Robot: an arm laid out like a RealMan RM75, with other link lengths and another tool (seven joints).
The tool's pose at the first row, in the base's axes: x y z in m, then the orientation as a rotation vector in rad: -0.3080, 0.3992, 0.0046, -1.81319, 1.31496, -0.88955
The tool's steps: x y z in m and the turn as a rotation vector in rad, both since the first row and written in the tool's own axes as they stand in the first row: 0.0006, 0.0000, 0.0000, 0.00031, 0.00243, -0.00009; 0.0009, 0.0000, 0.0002, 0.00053, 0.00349, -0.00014; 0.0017, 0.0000, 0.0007, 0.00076, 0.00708, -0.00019; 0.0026, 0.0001, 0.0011, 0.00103, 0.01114, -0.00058; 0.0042, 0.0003, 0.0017, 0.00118, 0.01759, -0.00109; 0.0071, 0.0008, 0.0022, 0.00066, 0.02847, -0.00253; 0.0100, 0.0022, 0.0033, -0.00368, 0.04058, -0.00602; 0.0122, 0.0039, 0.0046, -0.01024, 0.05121, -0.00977; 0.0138, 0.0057, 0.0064, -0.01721, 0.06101, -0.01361; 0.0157, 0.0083, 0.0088, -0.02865, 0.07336, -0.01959; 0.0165, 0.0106, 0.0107, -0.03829, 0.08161, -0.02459; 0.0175, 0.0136, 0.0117, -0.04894, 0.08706, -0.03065; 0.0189, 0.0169, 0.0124, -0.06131, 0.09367, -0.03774
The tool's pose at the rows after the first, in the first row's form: -0.3079, 0.3986, 0.0047, -1.81248, 1.31619, -0.89222; -0.3076, 0.3984, 0.0046, -1.81211, 1.31666, -0.89344; -0.3070, 0.3977, 0.0044, -1.81117, 1.31870, -0.89723; -0.3065, 0.3968, 0.0043, -1.81035, 1.32073, -0.90169; -0.3057, 0.3953, 0.0040, -1.80916, 1.32422, -0.90860; -0.3048, 0.3925, 0.0037, -1.80819, 1.33015, -0.92017; -0.3038, 0.3896, 0.0022, -1.81147, 1.33776, -0.93220; -0.3030, 0.3873, 0.0004, -1.81700, 1.34573, -0.94177; -0.3019, 0.3856, -0.0019, -1.82309, 1.35340, -0.95035; -0.3006, 0.3836, -0.0051, -1.83371, 1.36394, -0.96046; -0.2999, 0.3826, -0.0079, -1.84317, 1.37152, -0.96677; -0.3002, 0.3811, -0.0108, -1.85498, 1.37719, -0.97026; -0.3008, 0.3791, -0.0138, -1.86868, 1.38389, -0.97461
